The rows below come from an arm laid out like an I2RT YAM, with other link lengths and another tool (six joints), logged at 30 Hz.
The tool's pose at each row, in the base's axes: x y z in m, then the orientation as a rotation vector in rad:
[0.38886, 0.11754, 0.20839, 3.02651, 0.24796, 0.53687]
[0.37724, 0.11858, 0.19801, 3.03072, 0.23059, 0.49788]
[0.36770, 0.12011, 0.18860, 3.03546, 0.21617, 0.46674]
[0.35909, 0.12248, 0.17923, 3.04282, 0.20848, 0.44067]
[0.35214, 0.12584, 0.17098, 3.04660, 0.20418, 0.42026]
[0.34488, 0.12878, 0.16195, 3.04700, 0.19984, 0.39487]
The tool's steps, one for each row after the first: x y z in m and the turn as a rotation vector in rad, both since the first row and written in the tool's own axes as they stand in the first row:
[-0.01409, -0.00362, 0.00568, -0.00347, -0.02593, 0.00991]
[-0.02584, -0.00733, 0.01116, -0.00459, -0.04668, 0.01855]
[-0.03657, -0.01173, 0.01690, -0.00118, -0.06398, 0.02381]
[-0.04523, -0.01677, 0.02213, 0.00005, -0.07743, 0.02646]
[-0.05450, -0.02150, 0.02800, -0.00224, -0.09408, 0.02825]

